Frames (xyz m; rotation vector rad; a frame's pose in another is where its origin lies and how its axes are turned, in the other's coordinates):
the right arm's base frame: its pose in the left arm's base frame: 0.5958 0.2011 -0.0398 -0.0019 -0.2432 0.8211
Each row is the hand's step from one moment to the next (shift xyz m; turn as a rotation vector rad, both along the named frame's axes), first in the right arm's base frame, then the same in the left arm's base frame.
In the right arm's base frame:
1: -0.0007 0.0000 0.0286 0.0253 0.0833 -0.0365
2: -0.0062 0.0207 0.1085 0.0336 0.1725 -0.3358
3: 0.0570 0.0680 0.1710 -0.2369 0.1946 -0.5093
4: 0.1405 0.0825 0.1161 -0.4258 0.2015 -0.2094
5: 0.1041 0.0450 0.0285 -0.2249 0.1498 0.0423
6: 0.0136 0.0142 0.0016 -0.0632 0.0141 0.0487
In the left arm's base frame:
1: -0.0066 -0.0031 0.0277 -0.0359 0.0786 -0.0380
2: -0.0424 -0.0004 0.1022 -0.0306 0.1731 -0.3358
3: -0.0487 0.0720 0.1719 -0.1865 0.0082 -0.5644
4: 0.0073 0.1474 0.1350 -0.3798 -0.1516 -0.3139
5: 0.0295 0.1035 0.0457 -0.2649 -0.0645 -0.0213
6: -0.0017 0.0194 0.0031 -0.0621 -0.0407 0.0325

